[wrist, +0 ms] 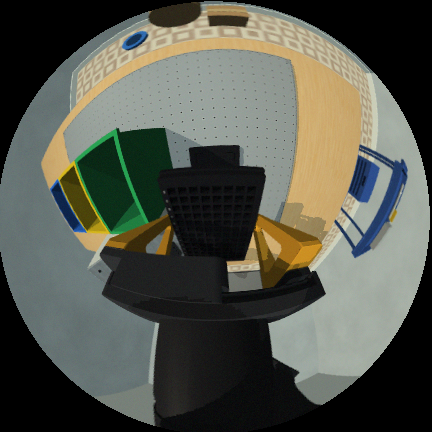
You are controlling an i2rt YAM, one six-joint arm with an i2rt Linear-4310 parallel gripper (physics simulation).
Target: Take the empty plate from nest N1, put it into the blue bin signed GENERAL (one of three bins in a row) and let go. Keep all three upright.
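Places are measured from the arm's base along level axes (x left, y up, z ahead), in millimetres.
Where they show: gripper, between the fingertips: (213,217).
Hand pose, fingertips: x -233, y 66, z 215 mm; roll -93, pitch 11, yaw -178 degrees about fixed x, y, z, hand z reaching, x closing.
Note:
After its pixels a point has its place.
My gripper (213,217) {z 215, x -233, y 66 mm} has its orange fingers on both sides of a black plate (212,210) {z 233, x -237, y 79 mm} and is shut on it. The plate's grid of empty wells faces the camera. Beyond the plate's far edge a black block (215,156) {z 235, x -236, y -137 mm}, seemingly a nest, stands on the perforated board; no label is readable. At the left three upright bins stand in a row: the blue bin (67,207) {z 283, x 259, y 0 mm} farthest out, a yellow bin (78,197) {z 285, x 127, y -4 mm} in the middle, and a green bin (100,180) {z 288, x -6, y -11 mm} nearest my gripper. No sign shows on the blue bin. The held plate is apart from the bins.
The grey perforated board (225,95) {z 385, x -286, y -149 mm} lies on the wooden table (325,115) {z 360, x -591, y -162 mm}. The large green bin stands between my gripper and the blue bin. Beyond the table are a patterned rug (195,34), a blue ring-shaped thing (144,36) and, at the right, a blue chair (366,181).

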